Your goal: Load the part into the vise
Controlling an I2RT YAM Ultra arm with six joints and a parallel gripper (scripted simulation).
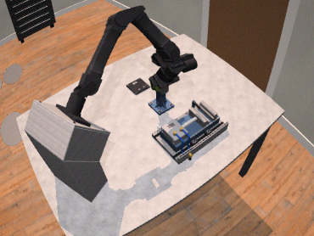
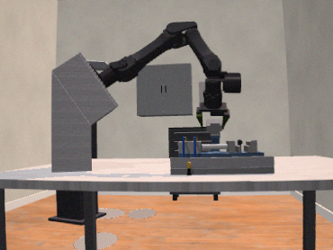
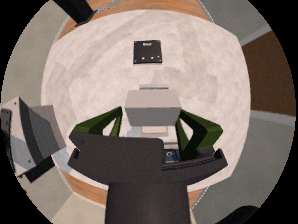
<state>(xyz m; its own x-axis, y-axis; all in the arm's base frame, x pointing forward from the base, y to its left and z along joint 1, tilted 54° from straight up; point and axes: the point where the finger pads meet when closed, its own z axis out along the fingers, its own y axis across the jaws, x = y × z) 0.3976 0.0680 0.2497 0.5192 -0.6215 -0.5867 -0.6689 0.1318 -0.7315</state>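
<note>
Right now my hand is 1 cm to the right of the grey part. Also, from my hand: blue vise floor: 7 cm ahead, 19 cm to the right, 11 cm below; moving jaw: 10 cm ahead, 18 cm to the right, 7 cm below; air cylinder rod: 5 cm ahead, 20 cm to the right, 7 cm below.
</note>
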